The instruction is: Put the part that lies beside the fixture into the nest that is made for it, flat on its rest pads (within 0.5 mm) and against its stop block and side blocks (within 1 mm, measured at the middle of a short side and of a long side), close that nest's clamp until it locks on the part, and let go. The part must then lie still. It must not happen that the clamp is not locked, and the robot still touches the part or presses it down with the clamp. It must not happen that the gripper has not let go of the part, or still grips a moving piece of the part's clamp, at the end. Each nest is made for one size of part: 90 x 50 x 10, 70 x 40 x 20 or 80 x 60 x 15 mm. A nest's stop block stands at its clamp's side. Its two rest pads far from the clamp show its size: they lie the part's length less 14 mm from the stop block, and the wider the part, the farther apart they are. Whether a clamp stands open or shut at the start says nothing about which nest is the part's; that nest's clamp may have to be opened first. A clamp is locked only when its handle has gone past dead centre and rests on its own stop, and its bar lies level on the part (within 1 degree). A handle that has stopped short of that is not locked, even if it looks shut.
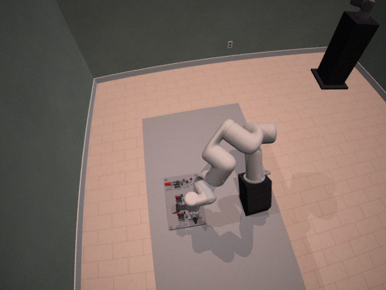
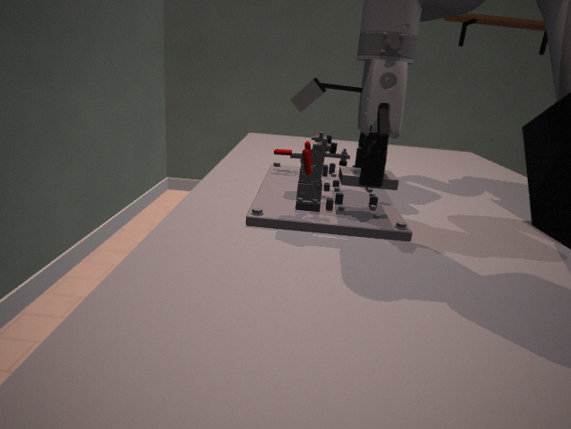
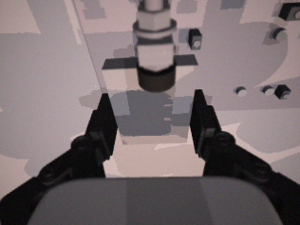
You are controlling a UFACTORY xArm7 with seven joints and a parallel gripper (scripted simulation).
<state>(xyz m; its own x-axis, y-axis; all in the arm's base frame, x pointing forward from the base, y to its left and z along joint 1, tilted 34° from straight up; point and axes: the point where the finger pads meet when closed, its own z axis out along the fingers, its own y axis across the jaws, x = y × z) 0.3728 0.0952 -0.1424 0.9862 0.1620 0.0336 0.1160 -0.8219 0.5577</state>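
Right now my hand is 7 cm short of the fixture plate, 11 cm to the left of it and 8 cm above it. From my hand the other things lie so: grey part 1 cm below.
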